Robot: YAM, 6 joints.
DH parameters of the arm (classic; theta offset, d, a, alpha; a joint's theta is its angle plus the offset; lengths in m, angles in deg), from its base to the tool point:
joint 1: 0 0.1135 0.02 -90
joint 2: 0 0 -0.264 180
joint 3: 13.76 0 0.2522 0
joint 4: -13.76 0 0.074 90
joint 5: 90 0 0 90
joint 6: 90 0.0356 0 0
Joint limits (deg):
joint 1: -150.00..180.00
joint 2: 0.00..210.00
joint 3: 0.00..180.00
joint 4: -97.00..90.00
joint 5: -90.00..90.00
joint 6: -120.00..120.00
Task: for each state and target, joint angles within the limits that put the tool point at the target. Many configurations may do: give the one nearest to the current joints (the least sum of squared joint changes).
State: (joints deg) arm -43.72 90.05 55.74 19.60 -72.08 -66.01
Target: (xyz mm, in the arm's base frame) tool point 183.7 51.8 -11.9
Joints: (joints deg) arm 5.65 126.31 24.95 12.05 -70.04 -66.01
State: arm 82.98 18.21 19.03 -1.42 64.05 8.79
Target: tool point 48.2 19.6 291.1
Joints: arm 62.88 0.10 22.48 -2.77 72.58 8.79
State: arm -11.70 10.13 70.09 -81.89 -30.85 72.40
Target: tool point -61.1 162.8 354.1
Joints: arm -61.79 0.00 82.83 -88.47 -40.46 72.40
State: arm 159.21 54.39 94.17 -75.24 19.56 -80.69
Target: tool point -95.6 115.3 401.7
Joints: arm 135.26 59.48 81.92 -78.38 24.22 -80.69
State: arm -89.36 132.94 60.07 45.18 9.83 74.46
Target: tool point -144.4 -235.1 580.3
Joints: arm -119.89 85.82 96.63 54.32 13.07 74.46
